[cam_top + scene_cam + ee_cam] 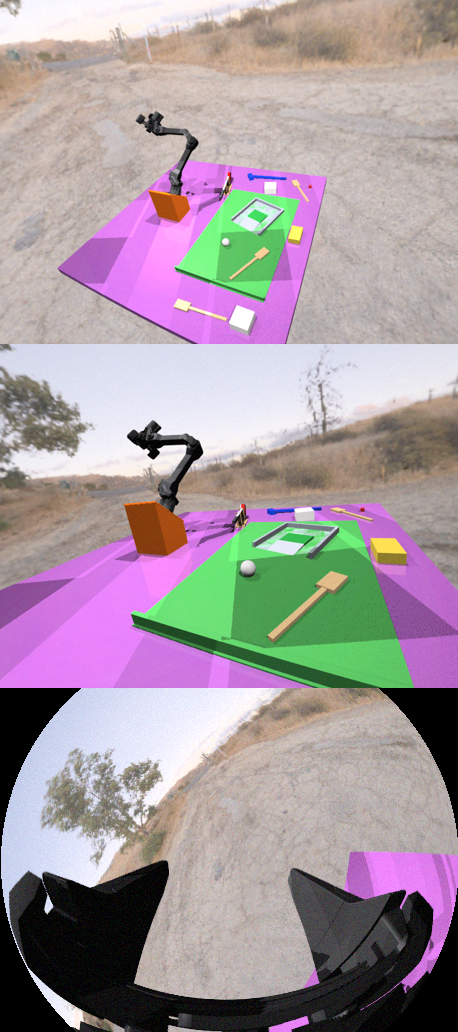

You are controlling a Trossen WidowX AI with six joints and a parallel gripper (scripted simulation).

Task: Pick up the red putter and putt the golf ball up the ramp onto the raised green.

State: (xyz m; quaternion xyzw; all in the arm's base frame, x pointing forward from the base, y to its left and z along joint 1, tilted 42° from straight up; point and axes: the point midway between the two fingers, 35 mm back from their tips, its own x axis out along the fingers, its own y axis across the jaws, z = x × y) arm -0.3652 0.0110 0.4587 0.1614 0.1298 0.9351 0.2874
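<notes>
Now: the red putter 590 mm ahead of my gripper tip, 430 mm below it and 30 mm to the right of it. From my gripper tip the other things lie so: blue putter: 820 mm ahead, 470 mm below, 190 mm to the left; green mat: 870 mm ahead, 480 mm below, 360 mm to the right; white golf ball: 810 mm ahead, 490 mm to the right, 460 mm below.
</notes>
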